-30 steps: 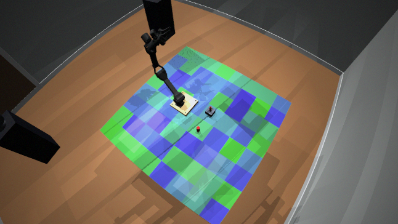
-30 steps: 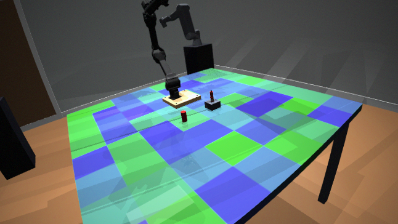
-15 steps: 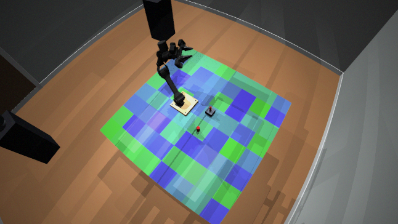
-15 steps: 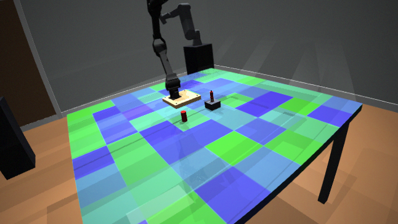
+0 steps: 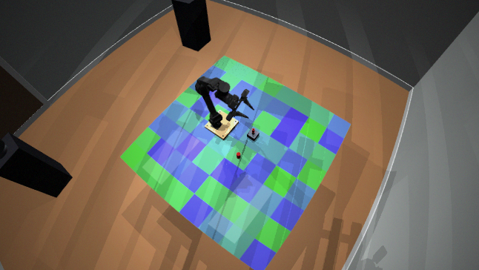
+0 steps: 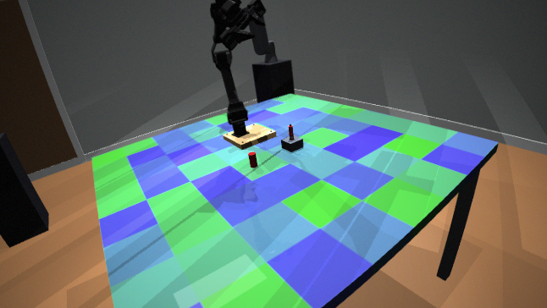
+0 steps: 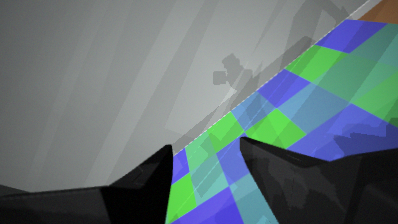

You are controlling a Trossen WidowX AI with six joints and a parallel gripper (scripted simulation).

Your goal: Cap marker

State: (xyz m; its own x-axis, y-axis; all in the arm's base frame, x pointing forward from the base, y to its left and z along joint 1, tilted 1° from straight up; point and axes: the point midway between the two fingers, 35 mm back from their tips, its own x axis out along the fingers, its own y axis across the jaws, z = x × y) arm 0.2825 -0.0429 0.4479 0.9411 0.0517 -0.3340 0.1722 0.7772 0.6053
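The red cap lies 40 mm behind my gripper tip, 80 mm to the right of it and 440 mm below it. Also, from my gripper tip: dark holder block: 40 mm behind, 120 mm to the left, 440 mm below; then red marker: 40 mm behind, 120 mm to the left, 390 mm below.
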